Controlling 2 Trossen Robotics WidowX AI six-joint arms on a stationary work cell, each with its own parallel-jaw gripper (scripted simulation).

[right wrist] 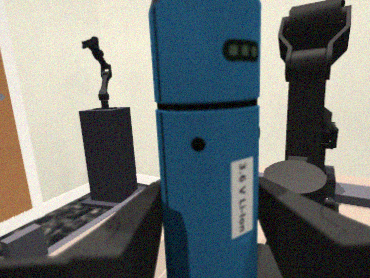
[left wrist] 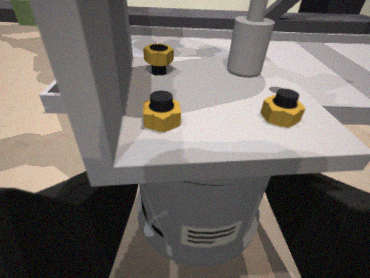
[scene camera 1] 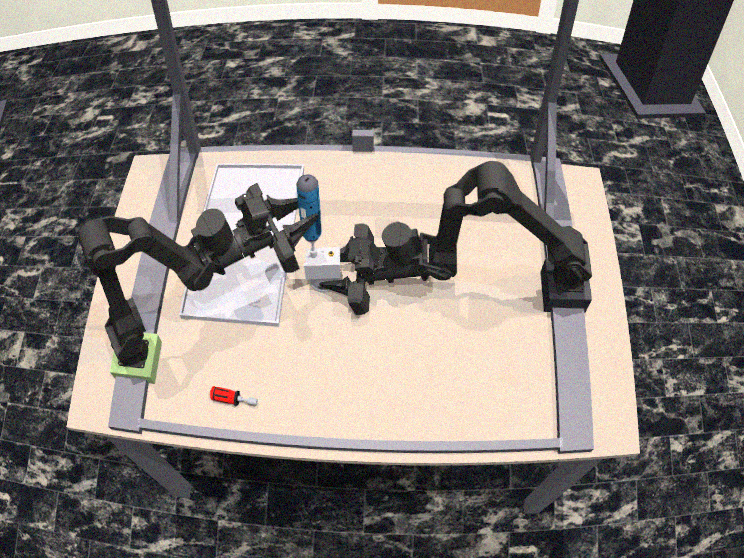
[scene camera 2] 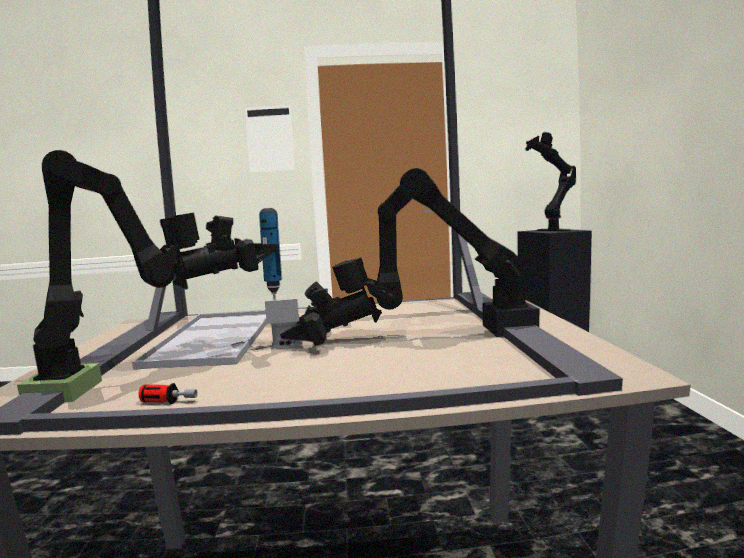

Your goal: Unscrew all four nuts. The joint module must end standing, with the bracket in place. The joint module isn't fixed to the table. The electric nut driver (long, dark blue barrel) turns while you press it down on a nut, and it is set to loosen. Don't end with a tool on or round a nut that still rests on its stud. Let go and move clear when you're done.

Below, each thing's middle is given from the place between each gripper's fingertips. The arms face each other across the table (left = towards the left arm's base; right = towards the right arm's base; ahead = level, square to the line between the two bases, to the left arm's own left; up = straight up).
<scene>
My left gripper is now 30 mm to the left of the joint module [left wrist: 199, 221] and 10 mm past it. The rest, counted from my left hand: shallow tray [scene camera 1: 248, 293] (190 mm to the right, 140 mm behind, 30 mm below); then grey bracket [scene camera 1: 313, 267] (40 mm above, 30 mm to the right, 10 mm behind); then nut [left wrist: 273, 113] (30 mm above, 20 mm behind, 10 mm to the right).
Right now my right hand is 15 cm above the grey bracket, 4 cm to the right of it and 1 cm short of it. From my right hand the other things lie so: shallow tray 21 cm below, 12 cm to the right, 12 cm behind; nut 15 cm below, 6 cm to the left; joint module 19 cm below, 4 cm to the left, 1 cm ahead.
</scene>
